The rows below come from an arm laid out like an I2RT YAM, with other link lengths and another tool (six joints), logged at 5 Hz.
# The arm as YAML. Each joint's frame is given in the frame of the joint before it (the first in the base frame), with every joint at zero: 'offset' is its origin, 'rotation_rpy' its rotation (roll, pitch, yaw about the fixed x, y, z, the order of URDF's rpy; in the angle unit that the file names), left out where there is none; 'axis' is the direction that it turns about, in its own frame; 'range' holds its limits. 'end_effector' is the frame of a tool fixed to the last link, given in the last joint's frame.
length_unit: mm
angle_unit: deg
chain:
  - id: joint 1
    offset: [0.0, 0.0, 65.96]
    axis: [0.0, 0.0, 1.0]
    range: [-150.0, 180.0]
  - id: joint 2
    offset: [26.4, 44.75, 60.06]
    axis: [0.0, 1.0, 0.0]
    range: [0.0, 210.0]
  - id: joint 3
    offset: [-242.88, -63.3, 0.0]
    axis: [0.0, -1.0, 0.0]
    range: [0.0, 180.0]
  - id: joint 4
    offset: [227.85, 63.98, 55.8]
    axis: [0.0, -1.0, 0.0]
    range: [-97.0, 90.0]
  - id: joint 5
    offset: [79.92, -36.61, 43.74]
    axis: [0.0, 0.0, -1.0]
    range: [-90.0, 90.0]
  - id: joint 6
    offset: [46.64, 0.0, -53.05]
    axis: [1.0, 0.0, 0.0]
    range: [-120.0, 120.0]
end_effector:
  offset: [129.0, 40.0, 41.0]
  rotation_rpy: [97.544, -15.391, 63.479]
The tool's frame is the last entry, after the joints.
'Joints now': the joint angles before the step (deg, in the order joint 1, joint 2, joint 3, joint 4, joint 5, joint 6). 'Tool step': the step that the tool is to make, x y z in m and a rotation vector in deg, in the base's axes. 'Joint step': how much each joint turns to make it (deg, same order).
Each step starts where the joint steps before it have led.
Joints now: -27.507 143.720 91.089 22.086 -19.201 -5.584
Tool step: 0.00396 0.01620 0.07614 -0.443 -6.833 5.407
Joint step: 0.087 -7.234 0.000 -0.961 -5.989 0.000
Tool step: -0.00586 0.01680 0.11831 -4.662 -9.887 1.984
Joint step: 0.897 -11.892 -0.002 -0.983 -1.136 -0.044
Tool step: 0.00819 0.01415 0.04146 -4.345 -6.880 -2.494
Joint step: 2.798 -1.900 0.003 6.118 5.377 -0.153
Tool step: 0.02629 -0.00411 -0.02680 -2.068 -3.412 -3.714
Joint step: 1.966 8.414 3.080 9.203 5.703 -0.262
